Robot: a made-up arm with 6 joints. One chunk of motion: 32 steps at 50 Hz.
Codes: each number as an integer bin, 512 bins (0 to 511) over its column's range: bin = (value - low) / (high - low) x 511, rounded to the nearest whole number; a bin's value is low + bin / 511 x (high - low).
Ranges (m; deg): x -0.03..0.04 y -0.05..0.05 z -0.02..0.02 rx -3..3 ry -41..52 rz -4..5
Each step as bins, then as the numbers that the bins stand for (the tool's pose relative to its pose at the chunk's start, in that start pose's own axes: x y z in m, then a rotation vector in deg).
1 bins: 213 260 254 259 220 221
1 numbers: -0.0008 0.0009 -0.0001 0.04 -0.96 -0.11
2 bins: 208 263 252 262 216 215
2 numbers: -0.0015 0.0015 -0.0003 0.08 -1.69 -0.21
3 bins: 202 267 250 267 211 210
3 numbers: -0.0023 0.0023 -0.0004 0.14 -2.60 -0.30
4 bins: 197 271 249 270 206 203
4 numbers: -0.0030 0.0030 -0.0005 0.17 -3.51 -0.42
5 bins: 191 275 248 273 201 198
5 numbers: -0.0038 0.0038 -0.0006 0.21 -4.42 -0.51
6 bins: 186 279 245 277 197 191
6 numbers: -0.0045 0.0046 -0.0008 0.25 -5.15 -0.64
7 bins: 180 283 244 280 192 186
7 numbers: -0.0053 0.0054 -0.0009 0.29 -6.06 -0.72
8 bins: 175 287 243 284 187 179
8 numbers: -0.0060 0.0062 -0.0010 0.33 -6.97 -0.85
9 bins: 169 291 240 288 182 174
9 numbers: -0.0068 0.0069 -0.0012 0.38 -7.88 -0.94
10 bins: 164 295 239 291 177 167
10 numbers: -0.0075 0.0077 -0.0013 0.42 -8.79 -1.06
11 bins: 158 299 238 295 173 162
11 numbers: -0.0084 0.0085 -0.0014 0.46 -9.51 -1.15
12 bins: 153 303 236 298 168 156
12 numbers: -0.0090 0.0093 -0.0015 0.50 -10.42 -1.25
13 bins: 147 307 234 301 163 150
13 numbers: -0.0099 0.0101 -0.0017 0.53 -11.33 -1.36
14 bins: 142 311 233 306 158 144
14 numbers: -0.0105 0.0109 -0.0018 0.59 -12.24 -1.46
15 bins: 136 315 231 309 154 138
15 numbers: -0.0114 0.0116 -0.0019 0.63 -12.97 -1.57
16 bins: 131 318 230 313 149 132
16 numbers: -0.0121 0.0122 -0.0020 0.68 -13.88 -1.68
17 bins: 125 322 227 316 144 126
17 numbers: -0.0129 0.0130 -0.0022 0.71 -14.79 -1.78
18 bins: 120 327 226 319 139 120
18 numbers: -0.0136 0.0140 -0.0023 0.75 -15.70 -1.89
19 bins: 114 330 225 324 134 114
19 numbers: -0.0144 0.0146 -0.0024 0.80 -16.61 -1.99
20 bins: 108 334 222 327 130 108
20 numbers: -0.0152 0.0154 -0.0026 0.84 -17.34 -2.10
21 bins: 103 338 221 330 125 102
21 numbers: -0.0159 0.0161 -0.0027 0.87 -18.25 -2.20
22 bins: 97 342 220 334 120 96
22 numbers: -0.0167 0.0169 -0.0028 0.92 -19.16 -2.31
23 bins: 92 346 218 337 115 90
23 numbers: -0.0174 0.0177 -0.0029 0.96 -20.07 -2.41
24 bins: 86 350 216 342 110 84
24 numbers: -0.0182 0.0185 -0.0031 1.02 -20.98 -2.52
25 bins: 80 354 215 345 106 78
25 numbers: -0.0190 0.0193 -0.0032 1.05 -21.71 -2.63
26 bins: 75 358 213 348 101 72
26 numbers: -0.0197 0.0201 -0.0033 1.09 -22.62 -2.73
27 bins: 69 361 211 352 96 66
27 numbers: -0.0205 0.0206 -0.0035 1.13 -23.53 -2.84
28 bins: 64 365 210 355 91 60
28 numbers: -0.0212 0.0214 -0.0036 1.17 -24.44 -2.94
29 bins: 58 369 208 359 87 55
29 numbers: -0.0221 0.0222 -0.0037 1.22 -25.17 -3.03
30 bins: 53 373 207 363 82 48
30 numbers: -0.0227 0.0230 -0.0038 1.26 -26.08 -3.15
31 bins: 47 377 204 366 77 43
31 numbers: -0.0236 0.0238 -0.0040 1.30 -26.99 -3.24
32 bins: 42 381 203 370 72 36
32 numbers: -0.0242 0.0246 -0.0041 1.34 -27.90 -3.37
